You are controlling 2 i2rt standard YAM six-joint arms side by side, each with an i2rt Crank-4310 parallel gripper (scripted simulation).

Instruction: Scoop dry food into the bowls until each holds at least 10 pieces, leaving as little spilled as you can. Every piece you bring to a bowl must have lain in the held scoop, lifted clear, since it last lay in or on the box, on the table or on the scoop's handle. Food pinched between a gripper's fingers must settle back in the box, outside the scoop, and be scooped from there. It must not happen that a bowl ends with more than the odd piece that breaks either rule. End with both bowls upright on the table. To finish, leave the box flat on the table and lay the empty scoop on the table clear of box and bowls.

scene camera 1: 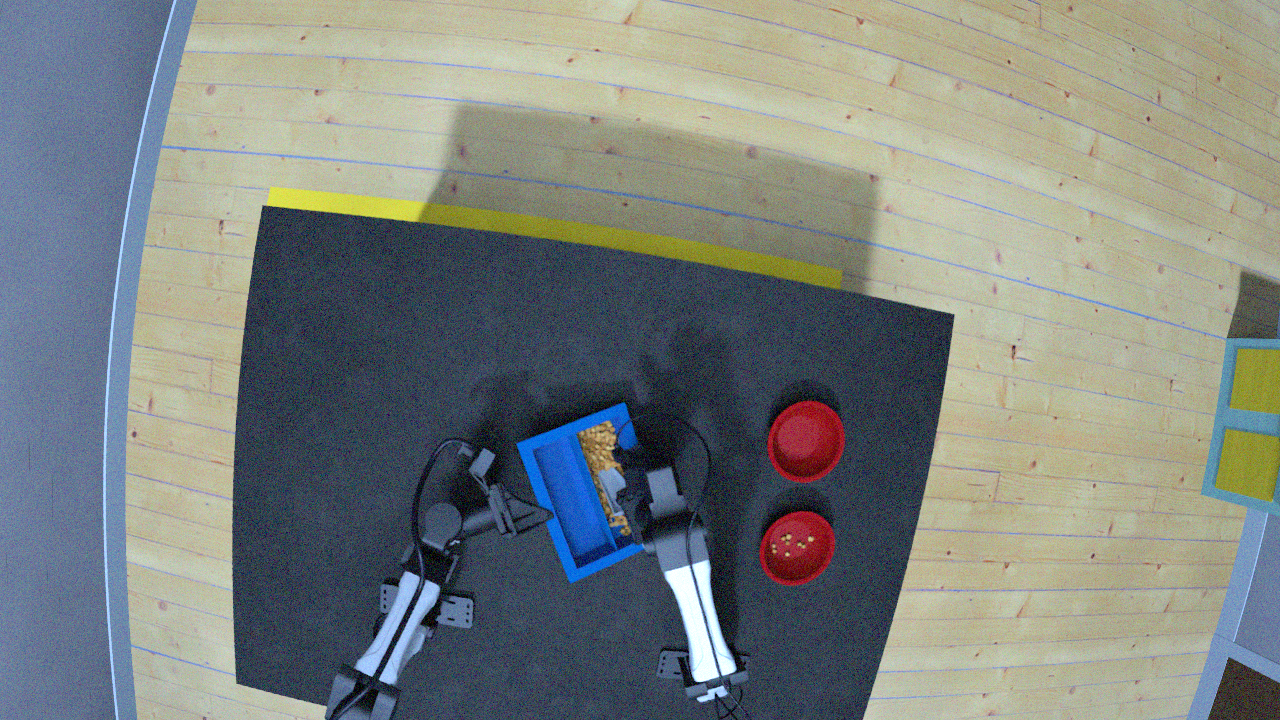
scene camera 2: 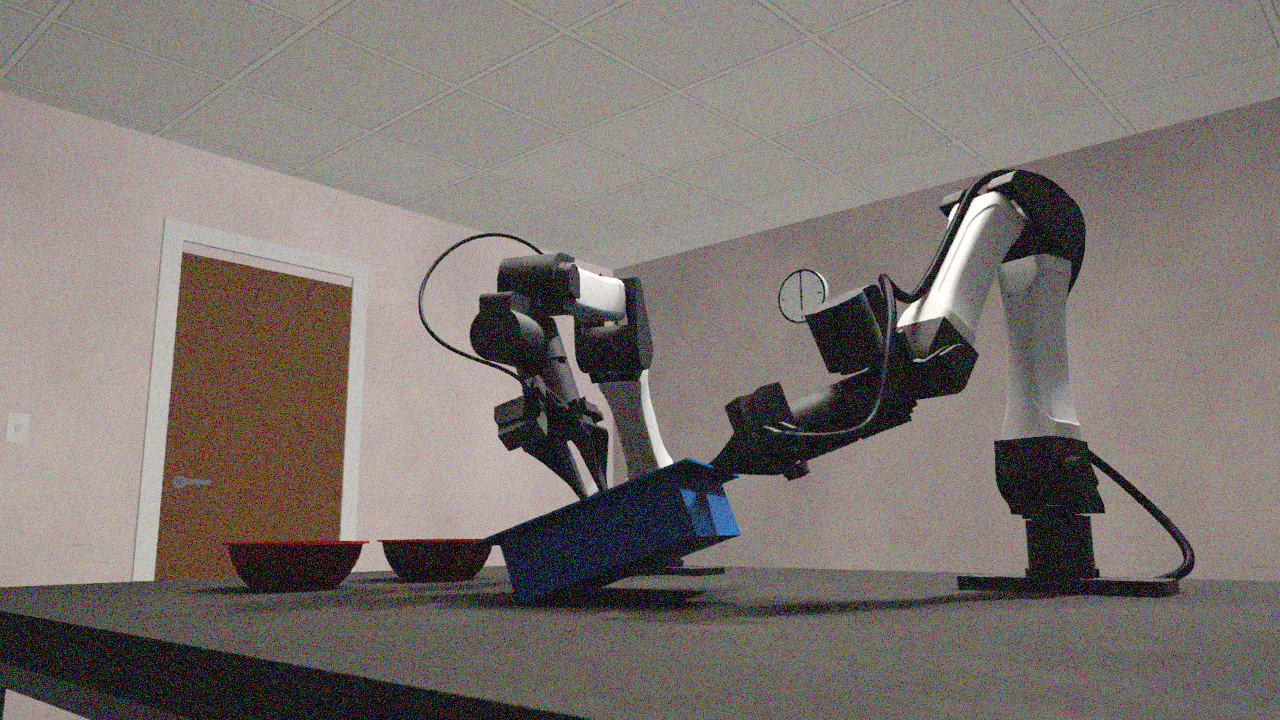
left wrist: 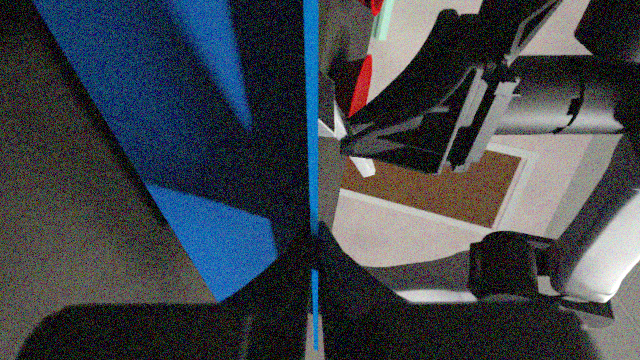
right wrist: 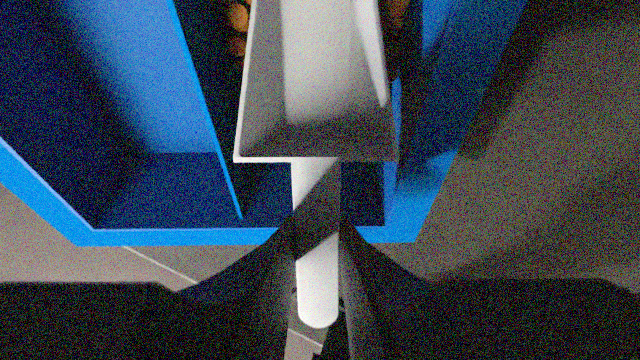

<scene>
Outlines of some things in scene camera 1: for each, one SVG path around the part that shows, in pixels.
My right gripper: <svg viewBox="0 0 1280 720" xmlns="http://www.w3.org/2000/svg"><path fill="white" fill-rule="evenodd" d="M623 488L616 492L617 498L615 500L621 506L626 520L628 519L627 523L636 542L635 545L638 546L642 543L644 544L641 531L645 530L644 525L648 525L648 515L651 511L650 505L646 503L644 494L637 496L634 493L634 498L629 499L626 488Z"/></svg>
A red bowl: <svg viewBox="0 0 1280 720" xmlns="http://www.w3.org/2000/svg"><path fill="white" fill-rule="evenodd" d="M816 513L809 511L789 513L775 521L765 533L760 545L759 557L763 570L773 581L783 585L801 585L819 576L830 563L835 548L834 533L829 523ZM787 533L791 535L790 539L786 538L786 540L789 540L789 545L785 545L785 540L781 540L781 536L786 535Z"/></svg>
A red bowl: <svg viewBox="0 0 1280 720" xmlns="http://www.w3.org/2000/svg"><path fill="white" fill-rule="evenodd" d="M815 401L802 401L787 407L775 419L768 436L768 454L772 465L783 477L795 482L812 482L824 477L836 466L844 448L845 434L841 420L831 408Z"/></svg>
</scene>
